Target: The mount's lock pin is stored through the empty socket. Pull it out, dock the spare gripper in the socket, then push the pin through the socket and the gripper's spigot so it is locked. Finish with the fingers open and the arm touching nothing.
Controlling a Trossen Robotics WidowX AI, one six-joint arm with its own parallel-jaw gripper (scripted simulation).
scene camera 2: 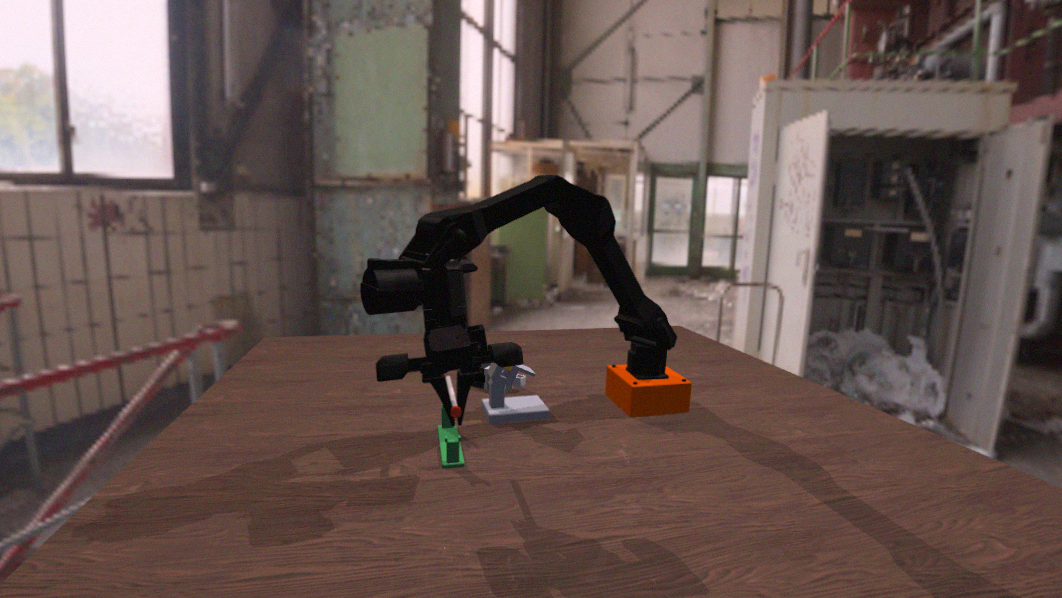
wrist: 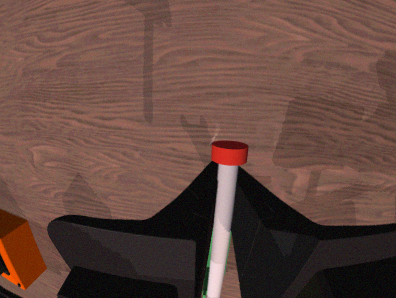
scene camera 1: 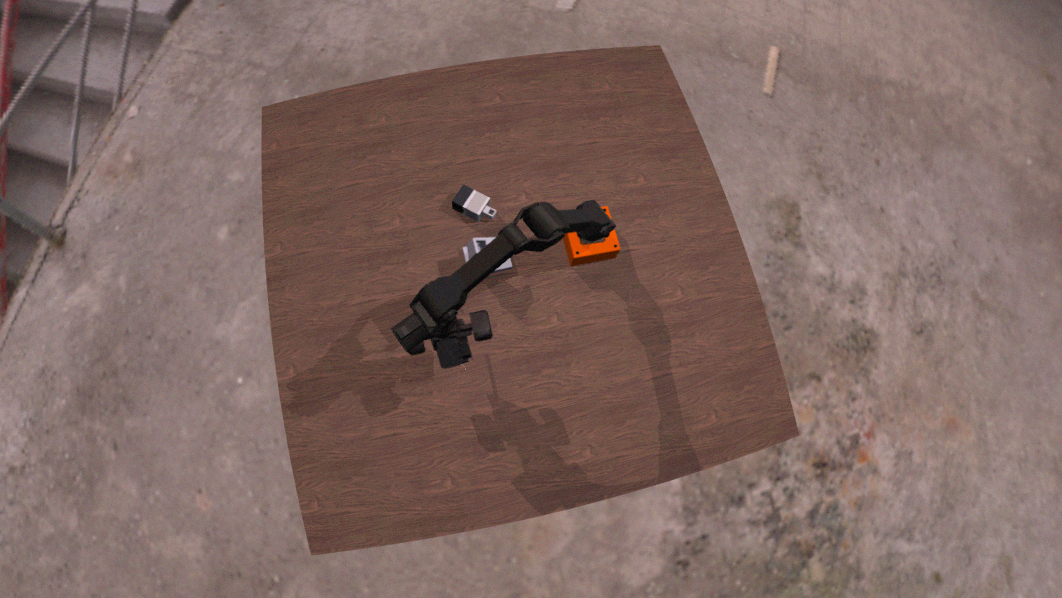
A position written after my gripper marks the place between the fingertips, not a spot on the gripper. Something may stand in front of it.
My gripper [scene camera 2: 456, 425] carries a lock pin. Further things: a spare gripper [scene camera 1: 474, 204], a green stand [scene camera 2: 451, 453] and a socket [scene camera 2: 497, 409].
My gripper is seen too in the wrist view [wrist: 222, 169] and in scene camera 1 [scene camera 1: 453, 347]. The wrist view misses the spare gripper: it is out of frame.
